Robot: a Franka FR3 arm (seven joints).
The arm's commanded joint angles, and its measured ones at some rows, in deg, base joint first. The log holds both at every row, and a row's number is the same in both.
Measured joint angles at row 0: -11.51 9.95 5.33 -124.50 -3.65 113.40 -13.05
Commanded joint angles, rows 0 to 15: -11.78 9.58 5.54 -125.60 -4.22 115.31 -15.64; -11.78 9.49 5.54 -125.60 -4.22 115.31 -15.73; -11.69 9.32 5.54 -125.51 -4.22 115.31 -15.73; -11.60 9.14 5.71 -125.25 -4.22 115.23 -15.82; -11.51 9.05 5.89 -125.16 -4.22 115.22 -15.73; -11.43 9.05 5.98 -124.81 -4.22 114.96 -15.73; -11.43 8.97 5.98 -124.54 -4.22 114.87 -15.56; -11.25 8.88 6.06 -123.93 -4.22 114.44 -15.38; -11.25 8.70 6.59 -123.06 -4.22 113.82 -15.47; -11.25 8.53 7.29 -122.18 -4.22 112.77 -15.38; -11.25 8.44 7.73 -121.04 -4.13 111.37 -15.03; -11.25 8.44 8.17 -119.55 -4.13 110.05 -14.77; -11.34 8.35 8.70 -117.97 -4.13 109.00 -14.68; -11.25 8.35 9.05 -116.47 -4.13 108.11 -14.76; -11.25 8.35 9.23 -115.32 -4.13 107.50 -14.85; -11.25 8.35 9.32 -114.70 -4.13 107.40 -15.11
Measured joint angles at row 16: -11.44 8.39 8.70 -117.84 -3.93 109.77 -14.72
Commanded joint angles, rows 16 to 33: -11.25 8.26 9.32 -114.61 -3.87 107.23 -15.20; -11.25 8.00 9.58 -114.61 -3.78 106.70 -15.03; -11.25 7.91 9.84 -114.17 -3.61 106.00 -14.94; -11.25 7.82 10.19 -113.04 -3.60 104.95 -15.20; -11.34 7.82 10.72 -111.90 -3.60 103.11 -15.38; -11.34 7.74 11.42 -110.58 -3.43 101.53 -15.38; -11.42 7.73 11.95 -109.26 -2.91 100.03 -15.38; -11.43 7.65 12.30 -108.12 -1.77 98.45 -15.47; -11.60 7.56 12.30 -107.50 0.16 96.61 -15.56; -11.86 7.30 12.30 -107.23 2.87 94.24 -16.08; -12.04 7.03 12.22 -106.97 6.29 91.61 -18.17; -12.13 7.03 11.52 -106.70 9.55 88.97 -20.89; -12.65 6.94 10.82 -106.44 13.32 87.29 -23.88; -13.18 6.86 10.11 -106.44 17.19 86.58 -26.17; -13.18 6.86 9.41 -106.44 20.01 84.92 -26.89; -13.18 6.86 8.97 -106.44 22.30 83.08 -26.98; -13.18 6.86 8.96 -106.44 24.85 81.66 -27.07; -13.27 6.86 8.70 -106.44 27.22 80.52 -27.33
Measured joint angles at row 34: -12.19 7.14 8.76 -106.86 20.61 84.65 -25.39
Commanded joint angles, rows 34 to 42: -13.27 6.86 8.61 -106.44 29.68 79.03 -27.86; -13.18 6.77 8.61 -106.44 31.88 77.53 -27.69; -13.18 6.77 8.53 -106.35 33.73 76.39 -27.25; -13.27 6.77 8.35 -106.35 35.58 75.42 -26.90; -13.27 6.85 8.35 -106.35 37.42 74.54 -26.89; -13.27 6.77 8.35 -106.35 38.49 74.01 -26.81; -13.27 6.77 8.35 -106.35 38.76 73.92 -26.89; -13.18 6.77 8.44 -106.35 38.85 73.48 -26.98; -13.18 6.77 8.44 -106.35 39.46 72.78 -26.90
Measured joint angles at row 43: -12.55 7.08 8.26 -106.79 37.18 75.39 -26.70
